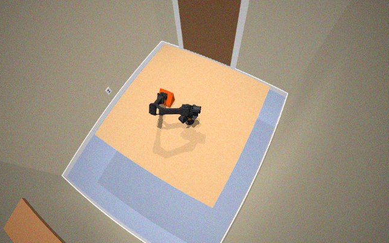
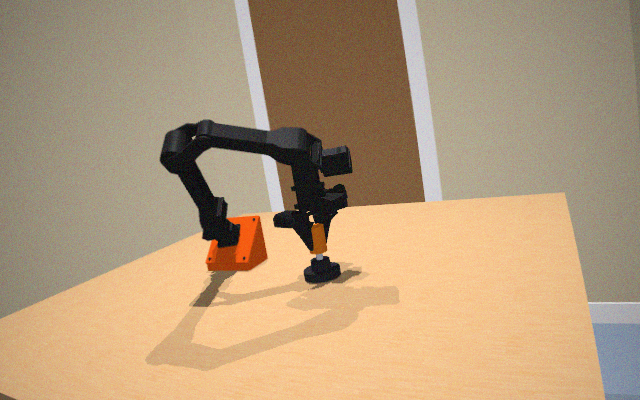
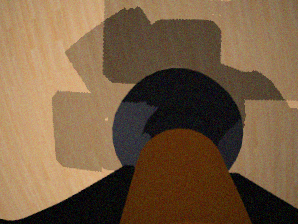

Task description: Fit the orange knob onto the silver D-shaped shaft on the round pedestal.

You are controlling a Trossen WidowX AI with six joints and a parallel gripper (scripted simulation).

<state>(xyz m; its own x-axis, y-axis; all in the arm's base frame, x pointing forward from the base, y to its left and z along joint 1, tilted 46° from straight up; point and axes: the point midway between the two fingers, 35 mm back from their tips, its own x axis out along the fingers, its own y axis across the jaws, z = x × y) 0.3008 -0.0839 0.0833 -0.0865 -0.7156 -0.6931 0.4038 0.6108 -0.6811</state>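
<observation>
Now: gripper tip 3 cm below the orange knob. The rest, counted from my gripper tip: round pedestal: 4 cm below.
</observation>
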